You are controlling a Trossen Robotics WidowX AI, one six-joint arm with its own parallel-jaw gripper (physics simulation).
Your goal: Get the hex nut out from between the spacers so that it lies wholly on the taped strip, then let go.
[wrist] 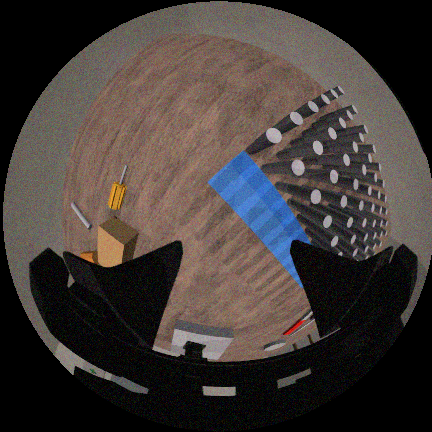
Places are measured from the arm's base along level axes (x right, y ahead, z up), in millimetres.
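Where they show: gripper, fingertip midpoint: (238,247); arm's base, origin of the base link: (193,346).
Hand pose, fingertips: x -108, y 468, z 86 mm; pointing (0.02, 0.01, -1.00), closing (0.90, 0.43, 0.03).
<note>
Each offset is from my fingertips to the centre of the thing. "spot": to the spot under its first point.
The taped strip @(spot: dx +42, dy +24, dz -149 mm) (255,200) is a blue band that runs slantwise across the middle right of the wrist view, its lower end passing behind the right finger. The spacers @(spot: dx +69, dy +68, dz -40 mm) (316,196) are dark upright posts with pale round tops, standing in rows along the strip's right side. The hex nut does not show among them; the posts hide much of the table there. My gripper (238,247) is open and empty, its black fingers wide apart above the table, with the right finger covering part of the strip and the nearest posts.
A cardboard-coloured box @(dx -176, dy -177, dz -121 mm) (111,246) stands at the left, partly behind the left finger. A yellow-handled screwdriver @(dx -199, dy -49, dz -135 mm) (117,195) and a grey rod @(dx -347, dy -180, dz -142 mm) (81,215) lie beyond it. A grey-white block (202,337), a flat grey disc @(dx +534, dy -524, dz -138 mm) (274,345) and a red-handled tool @(dx +464, dy -266, dz -144 mm) (294,327) are at the bottom.
</note>
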